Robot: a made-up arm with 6 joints.
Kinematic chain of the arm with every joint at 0, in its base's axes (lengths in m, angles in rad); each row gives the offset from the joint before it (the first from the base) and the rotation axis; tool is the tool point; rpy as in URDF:
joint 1: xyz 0 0 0.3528 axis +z
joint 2: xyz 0 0 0 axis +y
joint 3: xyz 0.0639 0 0.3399 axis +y
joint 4: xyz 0.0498 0 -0.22 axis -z
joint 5: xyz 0 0 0 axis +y
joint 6: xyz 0.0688 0 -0.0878 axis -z
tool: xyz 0 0 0 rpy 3.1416 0 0
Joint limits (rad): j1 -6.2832..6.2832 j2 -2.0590..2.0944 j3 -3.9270..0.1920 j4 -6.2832..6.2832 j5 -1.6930..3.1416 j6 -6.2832..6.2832
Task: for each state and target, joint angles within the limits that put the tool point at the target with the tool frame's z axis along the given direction. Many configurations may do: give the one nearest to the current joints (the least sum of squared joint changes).
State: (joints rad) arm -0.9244 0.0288 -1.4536 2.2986 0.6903 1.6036
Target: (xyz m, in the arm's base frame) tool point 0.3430 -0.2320 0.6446 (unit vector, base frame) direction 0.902 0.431 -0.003
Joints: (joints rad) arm -0.7302 0.0826 -1.3460 1.6932 1.1945 1.6036
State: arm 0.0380 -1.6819 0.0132 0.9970 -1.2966 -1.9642
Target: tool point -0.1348 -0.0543 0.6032 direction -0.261 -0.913 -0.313
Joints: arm -0.1588 -1.0591 -0.5338 1.8889 -1.6914 -1.9642
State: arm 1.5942 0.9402 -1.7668 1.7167 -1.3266 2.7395
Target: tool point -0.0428 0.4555 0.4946 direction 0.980 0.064 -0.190
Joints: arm 1.8325 0.9101 -2.1539 1.8165 -1.6916 2.7395
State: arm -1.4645 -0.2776 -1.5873 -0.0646 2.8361 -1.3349
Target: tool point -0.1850 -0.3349 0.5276 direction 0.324 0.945 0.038
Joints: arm -1.9906 0.5953 -1.8996 -0.3773 2.8967 -1.3349
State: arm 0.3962 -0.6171 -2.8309 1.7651 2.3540 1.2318
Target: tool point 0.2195 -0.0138 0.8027 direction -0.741 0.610 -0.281
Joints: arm -0.4583 0.0613 -1.9733 1.7861 2.9153 1.2318
